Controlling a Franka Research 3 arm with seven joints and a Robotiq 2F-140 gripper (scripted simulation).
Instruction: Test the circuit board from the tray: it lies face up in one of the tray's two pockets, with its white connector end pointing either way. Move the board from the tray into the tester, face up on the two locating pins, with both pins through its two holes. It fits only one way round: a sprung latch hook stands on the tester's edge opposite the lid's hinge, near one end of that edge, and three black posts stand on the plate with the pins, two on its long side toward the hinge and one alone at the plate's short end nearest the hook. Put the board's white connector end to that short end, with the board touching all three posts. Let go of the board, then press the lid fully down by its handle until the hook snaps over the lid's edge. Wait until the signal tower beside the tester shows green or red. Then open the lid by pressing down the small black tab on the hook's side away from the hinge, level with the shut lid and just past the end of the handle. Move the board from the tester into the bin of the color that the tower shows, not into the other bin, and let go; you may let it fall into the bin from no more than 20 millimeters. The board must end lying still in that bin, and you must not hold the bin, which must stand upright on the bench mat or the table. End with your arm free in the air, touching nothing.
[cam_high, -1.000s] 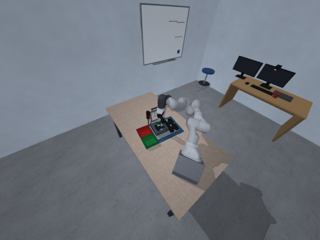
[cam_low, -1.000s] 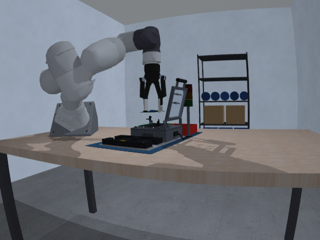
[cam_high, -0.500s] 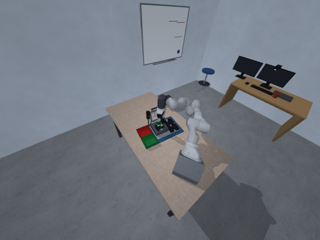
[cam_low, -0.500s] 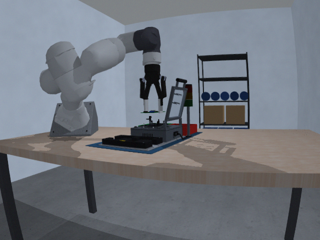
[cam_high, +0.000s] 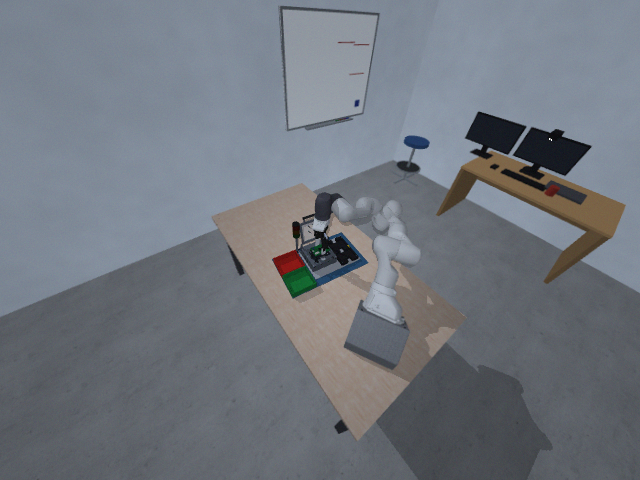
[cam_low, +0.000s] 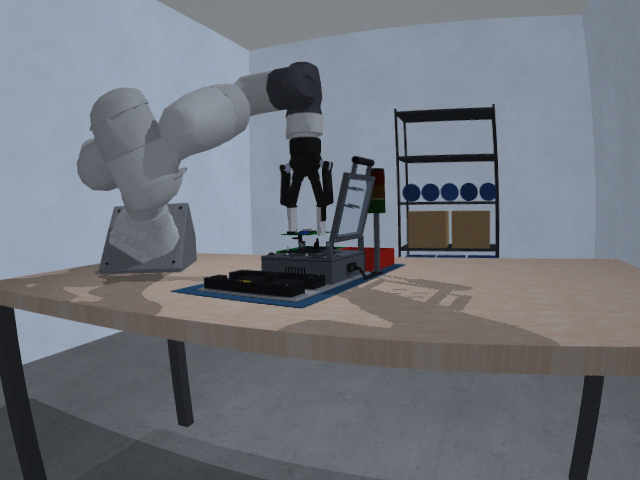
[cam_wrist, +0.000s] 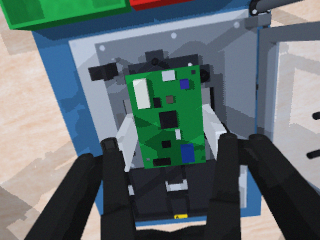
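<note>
My hand is 6 cm above the tester plate and 1 cm short of it. Round my hand: green circuit board (2 cm below); tester lid (12 cm ahead, 5 cm above, 4 cm to the right); black latch hook (8 cm to the left, 4 cm below, 4 cm behind).
</note>
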